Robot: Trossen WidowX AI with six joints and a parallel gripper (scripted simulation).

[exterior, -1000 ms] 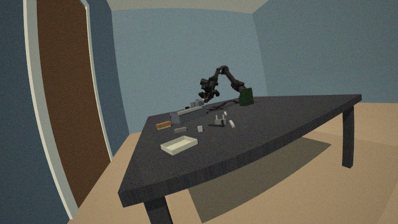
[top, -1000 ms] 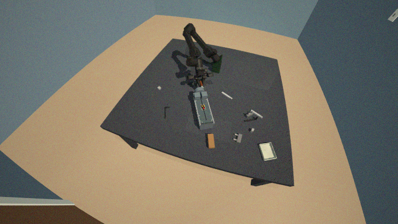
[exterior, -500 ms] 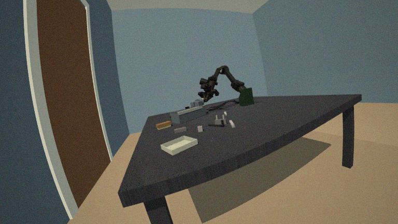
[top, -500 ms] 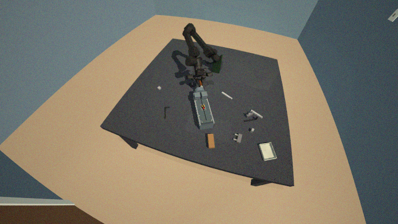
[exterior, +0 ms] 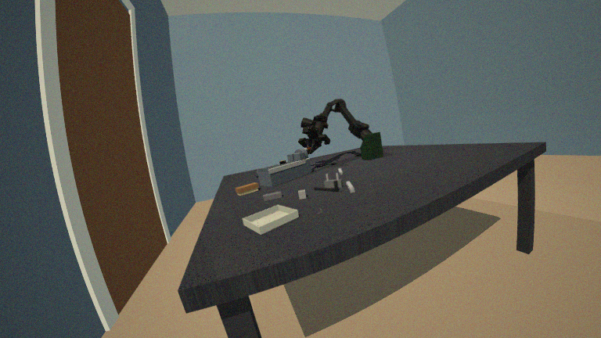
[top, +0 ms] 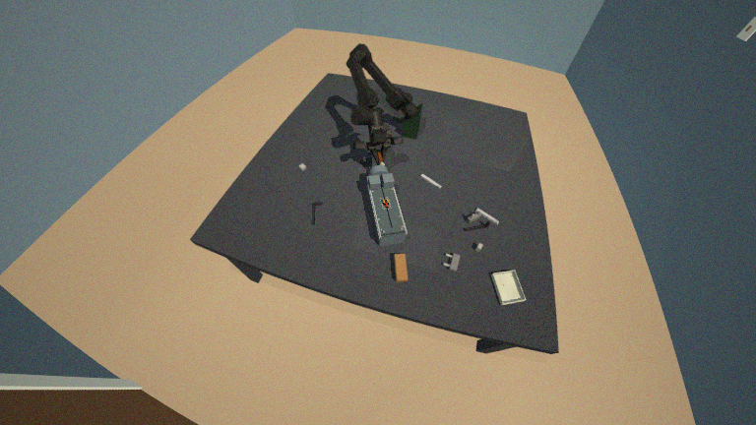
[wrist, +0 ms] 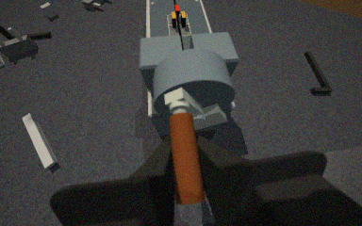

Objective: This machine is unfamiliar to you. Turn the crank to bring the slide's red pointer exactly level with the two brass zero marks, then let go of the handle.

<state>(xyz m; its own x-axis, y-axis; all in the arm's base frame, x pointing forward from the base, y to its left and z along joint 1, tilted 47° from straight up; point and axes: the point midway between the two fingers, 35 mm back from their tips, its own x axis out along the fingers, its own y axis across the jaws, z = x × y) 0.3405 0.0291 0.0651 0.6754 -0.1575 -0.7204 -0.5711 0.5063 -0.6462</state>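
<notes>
My gripper tip is 1 cm to the left of the crank and 1 cm below it. Also, from my gripper tip: orange crank handle: 1 cm behind, 1 cm to the right, 2 cm above; then red pointer: 16 cm ahead, 9 cm to the left, 1 cm below; then orange block: 32 cm ahead, 21 cm to the left, 8 cm below.
</notes>
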